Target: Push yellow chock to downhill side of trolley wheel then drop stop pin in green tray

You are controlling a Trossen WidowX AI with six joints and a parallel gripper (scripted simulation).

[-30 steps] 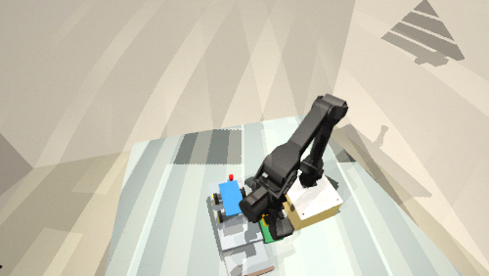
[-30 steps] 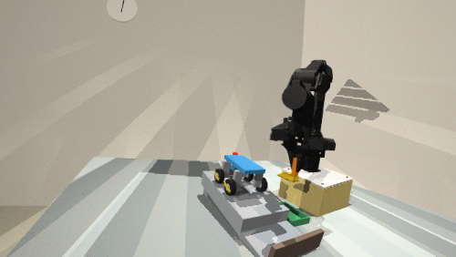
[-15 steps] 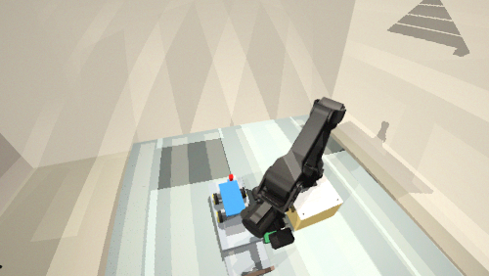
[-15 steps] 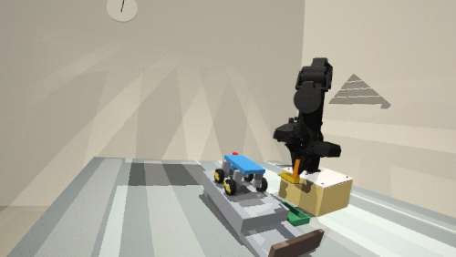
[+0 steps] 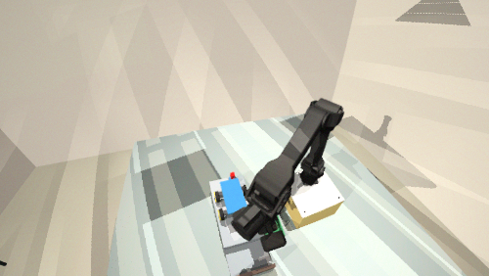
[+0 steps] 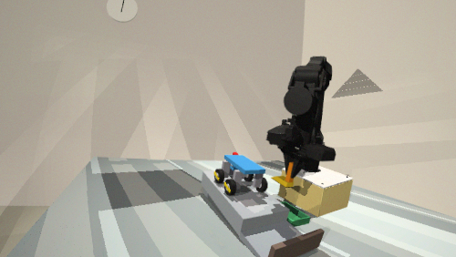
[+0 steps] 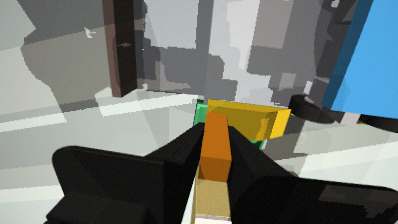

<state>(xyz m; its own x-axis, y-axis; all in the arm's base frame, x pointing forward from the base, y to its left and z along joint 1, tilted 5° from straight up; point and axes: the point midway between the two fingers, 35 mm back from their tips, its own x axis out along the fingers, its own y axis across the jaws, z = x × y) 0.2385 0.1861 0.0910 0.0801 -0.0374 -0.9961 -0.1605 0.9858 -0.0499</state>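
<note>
My gripper tip is 23 cm to the left of the red-headed stop pin, 8 cm short of it and 2 cm above it. From my gripper tip the other things lie so: blue-topped trolley: 13 cm to the right, 8 cm ahead, 4 cm below; then yellow chock: 2 cm to the right, 1 cm below; then brown bar: 12 cm to the left, 12 cm below, 4 cm ahead.
</note>
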